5 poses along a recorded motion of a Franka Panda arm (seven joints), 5.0 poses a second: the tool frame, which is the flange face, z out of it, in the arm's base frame.
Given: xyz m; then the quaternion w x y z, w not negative.
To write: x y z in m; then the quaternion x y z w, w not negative. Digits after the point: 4 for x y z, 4 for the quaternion.
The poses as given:
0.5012 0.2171 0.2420 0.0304 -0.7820 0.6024 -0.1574
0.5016 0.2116 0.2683 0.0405 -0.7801 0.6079 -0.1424
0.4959 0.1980 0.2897 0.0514 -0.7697 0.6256 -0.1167
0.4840 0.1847 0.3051 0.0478 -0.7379 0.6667 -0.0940
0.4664 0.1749 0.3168 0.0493 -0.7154 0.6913 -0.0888
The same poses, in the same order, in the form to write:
0.5012 0.2171 0.2420 -0.7820 0.6024 -0.1574 0.0304
0.5016 0.2116 0.2683 -0.7801 0.6079 -0.1424 0.0405
0.4959 0.1980 0.2897 -0.7697 0.6256 -0.1167 0.0514
0.4840 0.1847 0.3051 -0.7379 0.6667 -0.0940 0.0478
0.4664 0.1749 0.3168 -0.7154 0.6913 -0.0888 0.0493

